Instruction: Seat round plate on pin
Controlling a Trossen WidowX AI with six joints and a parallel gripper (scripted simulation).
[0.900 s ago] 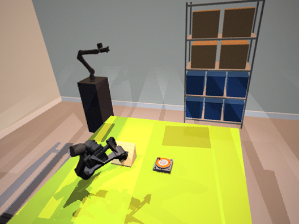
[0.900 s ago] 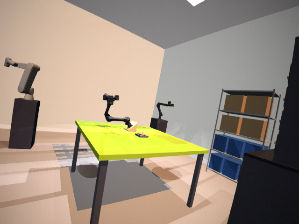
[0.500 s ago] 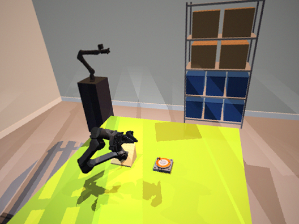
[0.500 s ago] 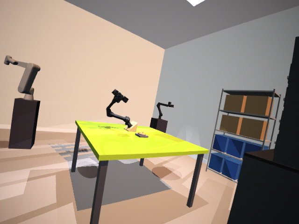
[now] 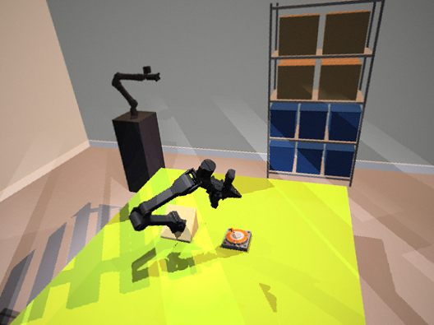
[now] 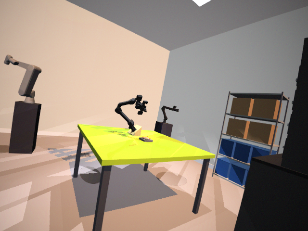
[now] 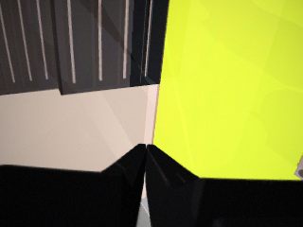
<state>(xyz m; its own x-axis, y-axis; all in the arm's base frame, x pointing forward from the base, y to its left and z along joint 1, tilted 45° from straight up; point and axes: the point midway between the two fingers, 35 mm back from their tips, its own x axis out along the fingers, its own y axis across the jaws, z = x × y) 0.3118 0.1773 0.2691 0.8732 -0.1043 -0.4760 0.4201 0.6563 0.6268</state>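
My gripper tip is 60 mm past the grey square base, 90 mm to the right of it and 320 mm above it.
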